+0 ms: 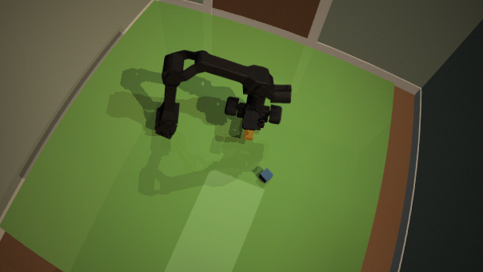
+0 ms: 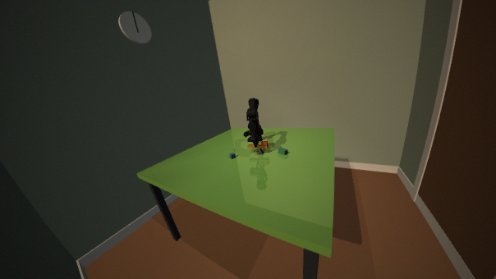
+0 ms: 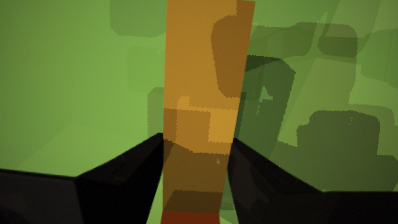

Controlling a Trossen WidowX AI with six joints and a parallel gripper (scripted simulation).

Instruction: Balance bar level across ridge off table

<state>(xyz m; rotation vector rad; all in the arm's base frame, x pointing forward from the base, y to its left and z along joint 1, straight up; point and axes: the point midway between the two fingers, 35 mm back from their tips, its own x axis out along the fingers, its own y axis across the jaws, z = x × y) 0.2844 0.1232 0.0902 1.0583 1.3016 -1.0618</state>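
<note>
Right now my gripper tip is 1 cm past the yellow-orange bar, 4 cm to the right of it and 1 cm below it. Also, from my gripper tip: blue block 12 cm ahead, 15 cm to the right, 4 cm below; dark green block 4 cm behind, 19 cm to the left, 4 cm below.
</note>
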